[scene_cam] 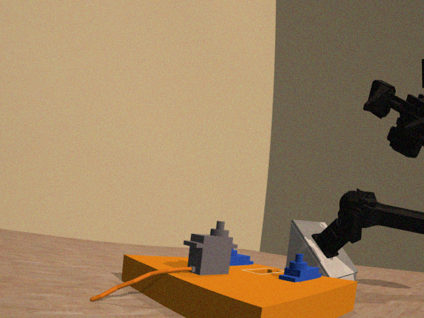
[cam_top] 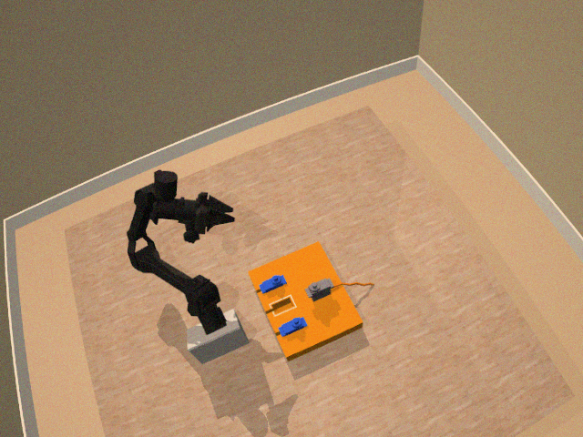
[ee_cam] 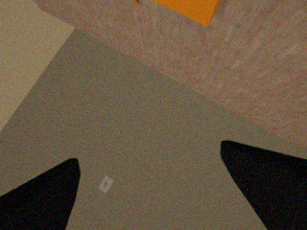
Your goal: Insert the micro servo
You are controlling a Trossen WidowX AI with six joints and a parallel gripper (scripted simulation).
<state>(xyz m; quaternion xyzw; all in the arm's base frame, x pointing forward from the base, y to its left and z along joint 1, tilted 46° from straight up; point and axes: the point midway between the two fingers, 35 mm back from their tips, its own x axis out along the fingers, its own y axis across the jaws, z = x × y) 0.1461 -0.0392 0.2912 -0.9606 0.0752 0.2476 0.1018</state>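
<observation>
The orange deck lies 120 mm ahead of my gripper tip, 200 mm to the right of it and 280 mm below it.
</observation>
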